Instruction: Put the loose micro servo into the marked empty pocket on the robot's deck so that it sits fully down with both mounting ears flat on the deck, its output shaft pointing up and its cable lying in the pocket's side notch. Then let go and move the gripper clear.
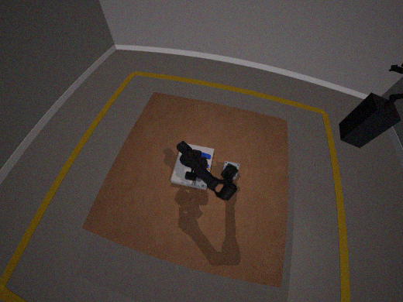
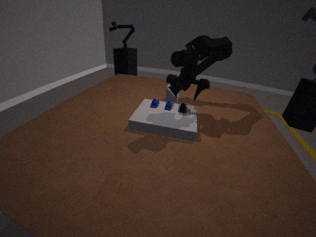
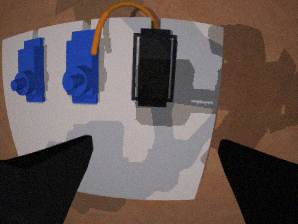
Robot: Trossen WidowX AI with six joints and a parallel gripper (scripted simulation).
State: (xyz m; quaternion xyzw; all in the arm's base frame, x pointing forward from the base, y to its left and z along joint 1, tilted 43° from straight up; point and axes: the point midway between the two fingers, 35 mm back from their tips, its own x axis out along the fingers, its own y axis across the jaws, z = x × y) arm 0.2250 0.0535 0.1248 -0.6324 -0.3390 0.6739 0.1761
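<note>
The white deck lies 10 cm below my gripper tip, 8 cm ahead of it and 6 cm to the right of it.
</note>
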